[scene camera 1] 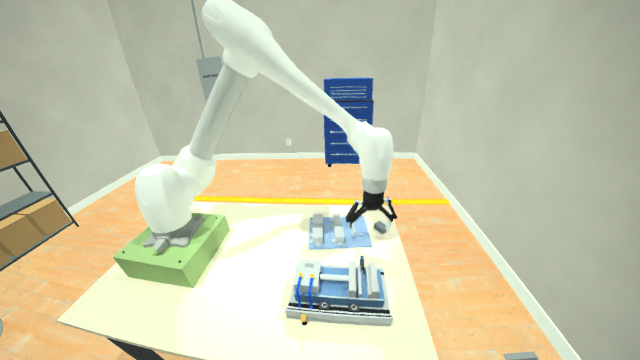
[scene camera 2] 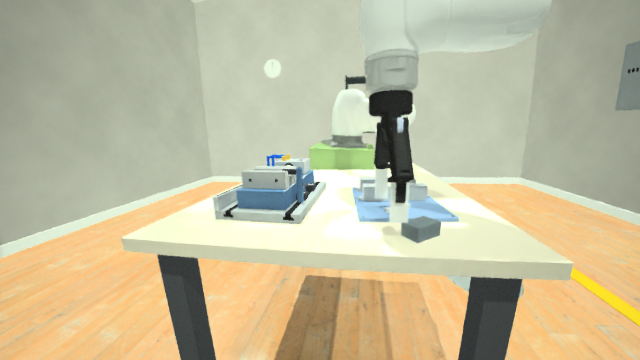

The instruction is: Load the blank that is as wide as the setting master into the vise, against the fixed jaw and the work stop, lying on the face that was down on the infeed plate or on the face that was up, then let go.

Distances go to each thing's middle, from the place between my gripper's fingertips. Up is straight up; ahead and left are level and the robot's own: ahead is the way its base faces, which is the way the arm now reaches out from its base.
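Labels:
The dark grey setting master (scene camera 2: 422,228) has my hand 60 mm short of it, 40 mm to the right of it and 20 mm above it. Going by their middles, the dark grey setting master is the nearest to my hand of the things named here. Counting from my hand, I find the blue infeed plate (scene camera 2: 430,208) 50 mm to the left of it, 120 mm behind it and 20 mm below it. The fixed jaw (scene camera 2: 260,179) is 70 mm behind my hand, 250 mm to the right of it and 50 mm above it, and the vise (scene camera 1: 326,287) is 170 mm behind my hand, 230 mm to the right of it and 10 mm above it.

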